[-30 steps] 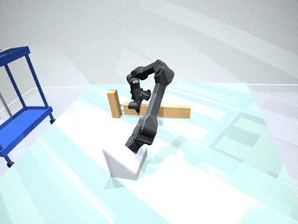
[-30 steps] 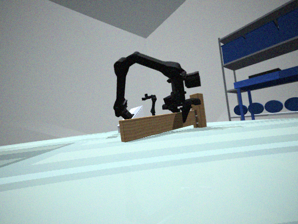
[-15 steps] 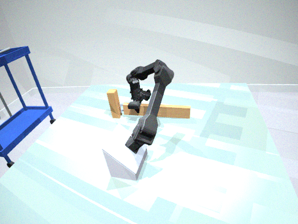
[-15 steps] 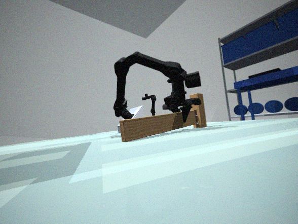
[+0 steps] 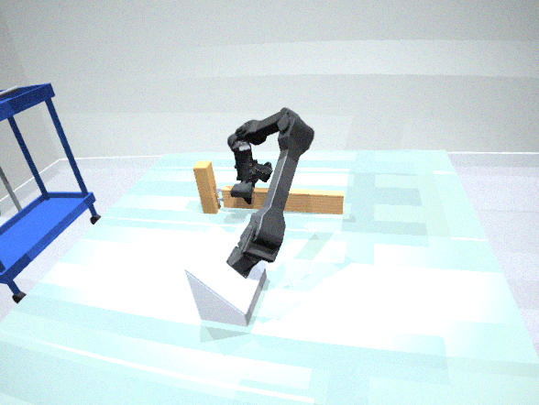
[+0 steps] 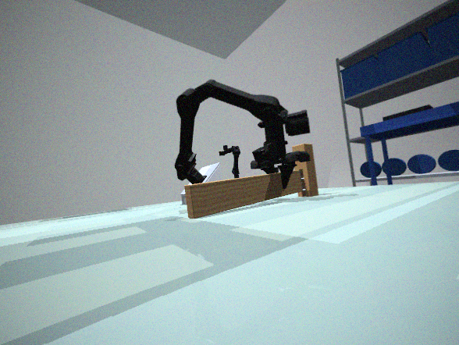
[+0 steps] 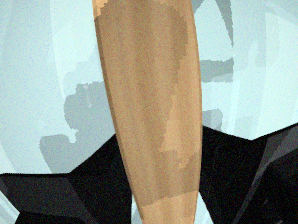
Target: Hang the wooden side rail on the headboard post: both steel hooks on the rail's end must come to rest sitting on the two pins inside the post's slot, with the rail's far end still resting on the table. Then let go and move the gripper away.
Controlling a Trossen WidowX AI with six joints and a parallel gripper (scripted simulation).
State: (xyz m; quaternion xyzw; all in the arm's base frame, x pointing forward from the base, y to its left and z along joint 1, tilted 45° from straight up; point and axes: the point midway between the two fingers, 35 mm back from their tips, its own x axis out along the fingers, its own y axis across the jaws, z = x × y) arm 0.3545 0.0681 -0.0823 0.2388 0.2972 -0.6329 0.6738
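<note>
The wooden headboard post lies 10 mm behind my gripper tip, 140 mm to the left of it and 40 mm above it.
</note>
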